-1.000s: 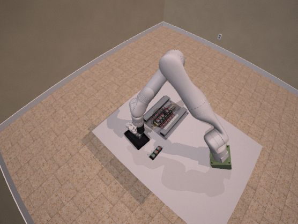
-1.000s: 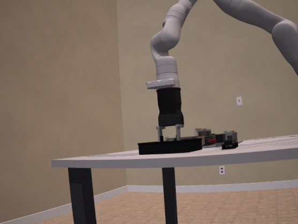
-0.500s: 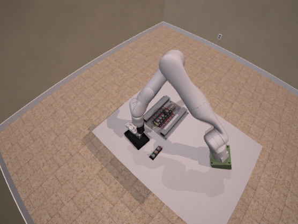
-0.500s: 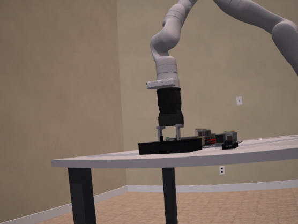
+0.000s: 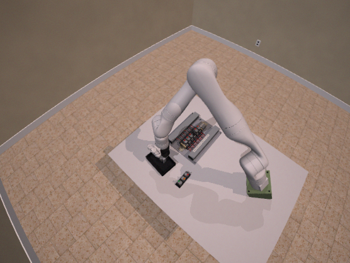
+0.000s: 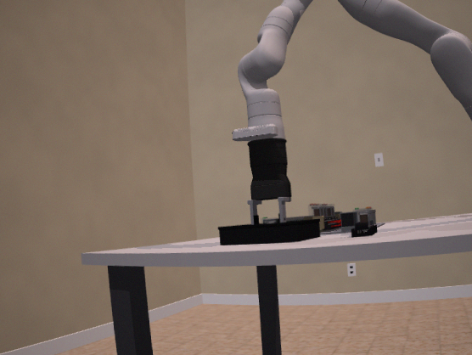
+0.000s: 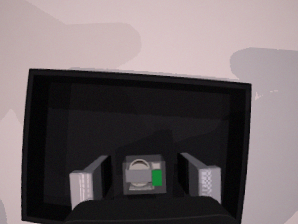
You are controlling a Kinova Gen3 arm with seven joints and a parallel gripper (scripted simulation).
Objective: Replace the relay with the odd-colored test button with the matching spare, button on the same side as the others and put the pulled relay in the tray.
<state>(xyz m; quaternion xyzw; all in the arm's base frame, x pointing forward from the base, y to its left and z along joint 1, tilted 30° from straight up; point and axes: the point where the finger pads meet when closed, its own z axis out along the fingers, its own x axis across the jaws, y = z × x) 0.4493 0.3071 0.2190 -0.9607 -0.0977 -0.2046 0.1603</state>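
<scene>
The black tray is 10 mm behind my hand, 10 mm to the left of it and 20 mm below it. Round my hand: spare holder (180 mm behind, 40 mm to the right, 30 mm below); relay panel (30 mm ahead, 280 mm to the right, 30 mm below); red wiring (20 mm behind, 260 mm to the right, 20 mm below).
</scene>
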